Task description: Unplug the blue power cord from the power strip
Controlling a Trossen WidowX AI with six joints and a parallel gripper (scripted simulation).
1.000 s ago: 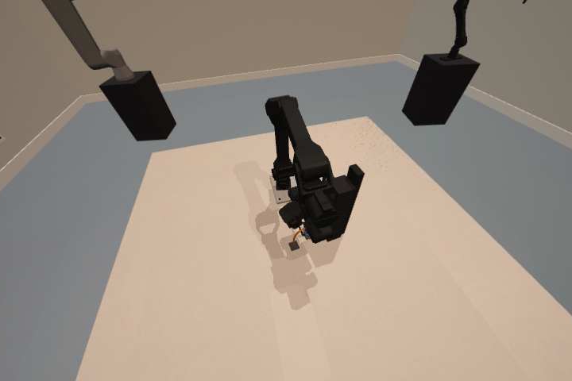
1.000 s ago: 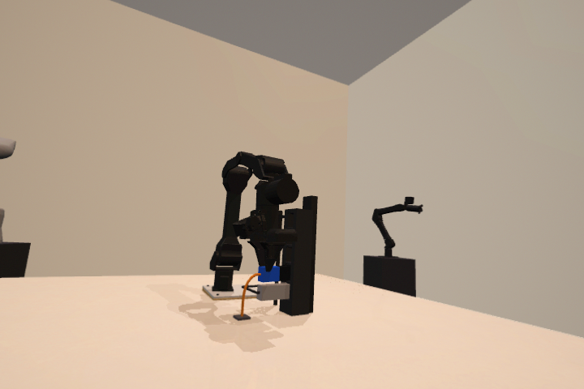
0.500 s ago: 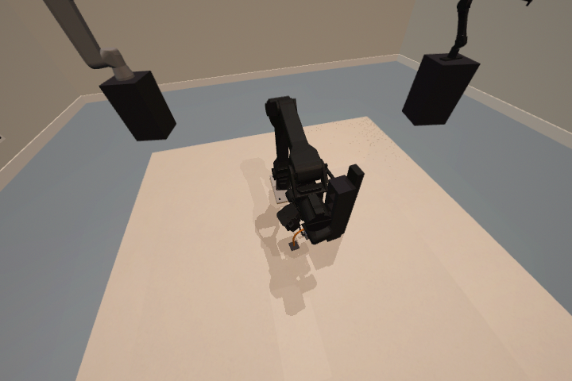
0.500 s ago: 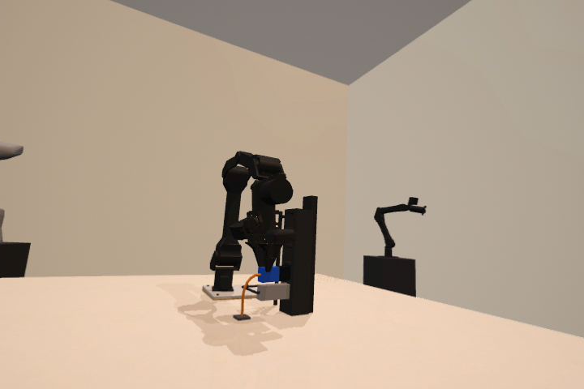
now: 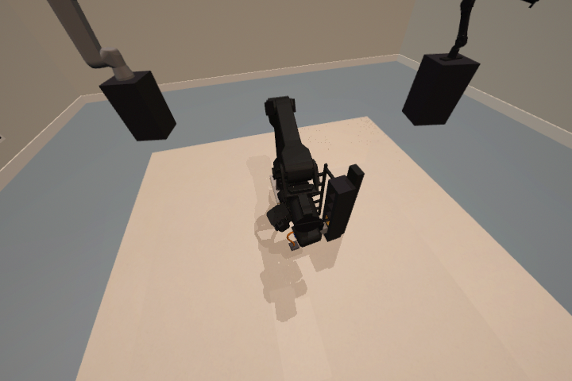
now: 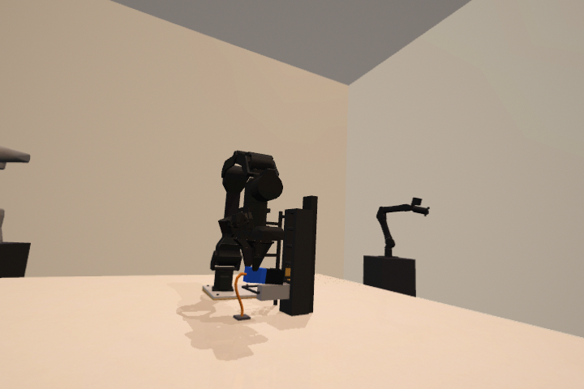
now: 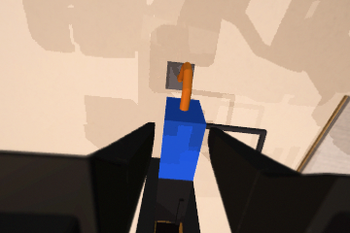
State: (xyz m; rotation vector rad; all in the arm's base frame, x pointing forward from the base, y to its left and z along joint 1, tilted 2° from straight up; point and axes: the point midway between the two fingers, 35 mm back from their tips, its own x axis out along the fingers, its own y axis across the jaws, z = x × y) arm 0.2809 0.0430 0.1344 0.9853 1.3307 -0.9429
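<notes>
Right now my gripper tip is 3 cm to the right of the blue plug and 1 cm past it. Round my gripper tip: black power strip 13 cm to the left, 4 cm behind, 2 cm above; then dark anchor 10 cm below, 1 cm to the right.
</notes>
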